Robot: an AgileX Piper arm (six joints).
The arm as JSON. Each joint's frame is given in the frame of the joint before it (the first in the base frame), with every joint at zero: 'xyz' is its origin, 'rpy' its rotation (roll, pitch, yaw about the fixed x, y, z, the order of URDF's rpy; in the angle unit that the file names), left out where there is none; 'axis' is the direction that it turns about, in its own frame. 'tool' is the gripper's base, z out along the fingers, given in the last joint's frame.
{
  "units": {
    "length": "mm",
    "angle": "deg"
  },
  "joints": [
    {
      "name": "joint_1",
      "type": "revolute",
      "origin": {
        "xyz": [
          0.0,
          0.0,
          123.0
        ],
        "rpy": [
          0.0,
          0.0,
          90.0
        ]
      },
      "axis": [
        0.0,
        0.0,
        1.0
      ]
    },
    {
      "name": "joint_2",
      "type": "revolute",
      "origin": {
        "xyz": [
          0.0,
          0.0,
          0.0
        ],
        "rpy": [
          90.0,
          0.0,
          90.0
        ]
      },
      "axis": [
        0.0,
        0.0,
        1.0
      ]
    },
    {
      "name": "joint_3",
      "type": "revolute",
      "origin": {
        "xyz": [
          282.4,
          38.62,
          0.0
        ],
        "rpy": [
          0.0,
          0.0,
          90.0
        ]
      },
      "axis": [
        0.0,
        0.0,
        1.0
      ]
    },
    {
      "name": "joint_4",
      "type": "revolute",
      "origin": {
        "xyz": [
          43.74,
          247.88,
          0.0
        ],
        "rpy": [
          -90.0,
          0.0,
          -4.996
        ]
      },
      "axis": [
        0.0,
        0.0,
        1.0
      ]
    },
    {
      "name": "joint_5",
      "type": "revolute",
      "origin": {
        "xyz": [
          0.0,
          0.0,
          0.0
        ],
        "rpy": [
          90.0,
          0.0,
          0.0
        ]
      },
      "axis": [
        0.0,
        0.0,
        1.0
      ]
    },
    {
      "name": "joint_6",
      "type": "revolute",
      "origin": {
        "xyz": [
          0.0,
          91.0,
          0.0
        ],
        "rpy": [
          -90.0,
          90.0,
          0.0
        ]
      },
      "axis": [
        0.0,
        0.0,
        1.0
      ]
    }
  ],
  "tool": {
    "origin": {
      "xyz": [
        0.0,
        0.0,
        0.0
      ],
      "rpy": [
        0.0,
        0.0,
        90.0
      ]
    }
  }
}
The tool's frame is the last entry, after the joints.
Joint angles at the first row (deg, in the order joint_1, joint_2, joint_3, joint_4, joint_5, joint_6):
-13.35 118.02 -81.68 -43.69 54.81 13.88
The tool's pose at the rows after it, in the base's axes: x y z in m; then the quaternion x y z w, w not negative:
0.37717, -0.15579, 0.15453, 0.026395, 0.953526, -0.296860, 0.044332
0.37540, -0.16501, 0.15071, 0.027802, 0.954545, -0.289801, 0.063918
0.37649, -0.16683, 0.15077, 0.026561, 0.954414, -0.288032, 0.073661
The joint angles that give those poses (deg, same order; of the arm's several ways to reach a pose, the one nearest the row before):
-15.67 118.02 -78.23 -43.99 49.58 15.22
-17.36 118.02 -77.32 -44.25 45.75 15.33
-17.69 118.02 -77.32 -44.35 44.44 15.33

